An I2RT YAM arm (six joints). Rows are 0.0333 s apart.
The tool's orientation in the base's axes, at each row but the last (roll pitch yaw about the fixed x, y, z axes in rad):
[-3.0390, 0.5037, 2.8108]
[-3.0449, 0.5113, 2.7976]
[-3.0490, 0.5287, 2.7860]
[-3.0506, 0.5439, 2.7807]
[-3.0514, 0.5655, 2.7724]
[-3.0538, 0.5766, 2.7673]
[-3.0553, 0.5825, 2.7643]
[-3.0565, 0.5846, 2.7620]
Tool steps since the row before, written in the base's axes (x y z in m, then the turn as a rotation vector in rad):
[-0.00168, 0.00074, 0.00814, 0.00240, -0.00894, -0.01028]
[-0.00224, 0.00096, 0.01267, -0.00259, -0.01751, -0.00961]
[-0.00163, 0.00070, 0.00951, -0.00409, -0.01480, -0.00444]
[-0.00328, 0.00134, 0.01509, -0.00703, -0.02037, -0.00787]
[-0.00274, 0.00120, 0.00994, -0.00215, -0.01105, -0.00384]
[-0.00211, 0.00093, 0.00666, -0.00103, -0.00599, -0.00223]
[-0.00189, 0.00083, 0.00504, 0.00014, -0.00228, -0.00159]
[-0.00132, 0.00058, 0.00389, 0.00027, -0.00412, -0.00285]
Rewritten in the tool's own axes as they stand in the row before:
[-0.00233, -0.00067, -0.00799, 0.00043, -0.00646, 0.01223]
[-0.00408, -0.00103, -0.01220, 0.00168, -0.01630, 0.01171]
[-0.00327, -0.00075, -0.00907, 0.00110, -0.01482, 0.00589]
[-0.00478, -0.00124, -0.01469, 0.00355, -0.02081, 0.00898]
[-0.00280, -0.00077, -0.00996, 0.00038, -0.01065, 0.00529]
[-0.00170, -0.00051, -0.00682, 0.00018, -0.00571, 0.00305]
[-0.00105, -0.00039, -0.00533, 0.00006, -0.00190, 0.00203]
[-0.00095, -0.00029, -0.00403, 0.00009, -0.00343, 0.00366]

